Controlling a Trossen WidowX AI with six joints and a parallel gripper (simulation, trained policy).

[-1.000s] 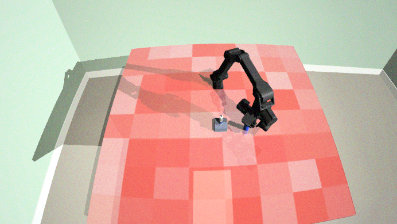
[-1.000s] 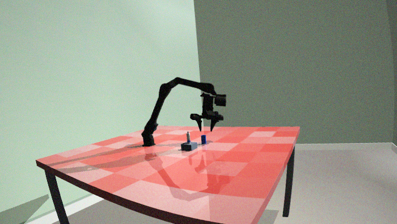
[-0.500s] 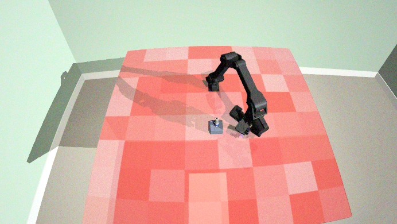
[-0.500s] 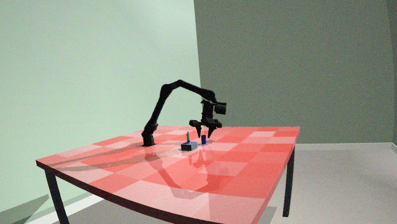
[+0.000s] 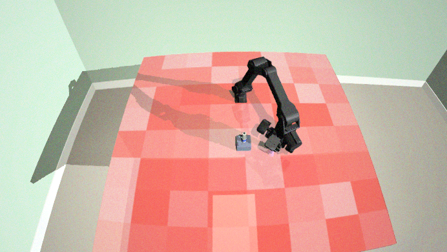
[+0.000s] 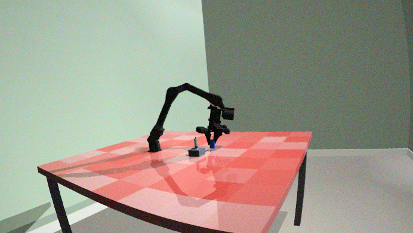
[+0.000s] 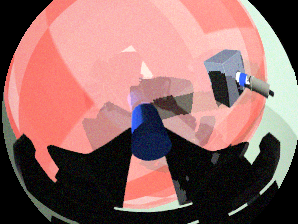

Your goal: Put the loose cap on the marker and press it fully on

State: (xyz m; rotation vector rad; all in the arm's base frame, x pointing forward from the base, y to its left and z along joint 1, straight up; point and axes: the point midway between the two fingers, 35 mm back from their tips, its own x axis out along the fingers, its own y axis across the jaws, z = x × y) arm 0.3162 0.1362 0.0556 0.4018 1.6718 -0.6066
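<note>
The holder block lies 140 mm to the right of my gripper tip, 10 mm below it and 10 mm behind it. From my gripper tip the other things lie so: blue cap 10 mm ahead, 10 mm above.
</note>
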